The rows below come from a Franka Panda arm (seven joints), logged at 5 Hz.
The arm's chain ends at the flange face. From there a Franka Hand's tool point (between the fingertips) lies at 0.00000 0.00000 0.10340 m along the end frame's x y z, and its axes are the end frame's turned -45 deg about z.
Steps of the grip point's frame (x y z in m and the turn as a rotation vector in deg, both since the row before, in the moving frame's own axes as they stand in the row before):
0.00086, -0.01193, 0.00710, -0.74, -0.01, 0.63
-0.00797, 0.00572, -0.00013, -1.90, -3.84, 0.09
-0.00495, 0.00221, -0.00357, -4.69, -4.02, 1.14
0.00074, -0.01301, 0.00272, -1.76, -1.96, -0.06
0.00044, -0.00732, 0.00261, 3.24, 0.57, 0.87
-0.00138, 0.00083, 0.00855, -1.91, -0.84, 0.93
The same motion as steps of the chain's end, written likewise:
-0.00875, -0.01001, 0.00711, -0.53, 0.52, 0.63
0.00089, 0.00236, 0.00016, -4.06, -1.37, 0.09
-0.00268, -0.00604, -0.00297, -6.16, 0.47, 1.14
-0.00842, -0.01447, 0.00283, -2.63, -0.14, -0.06
-0.00150, -0.00060, 0.00278, 2.69, -1.89, 0.87
-0.00173, -0.00196, 0.00862, -1.94, 0.76, 0.93

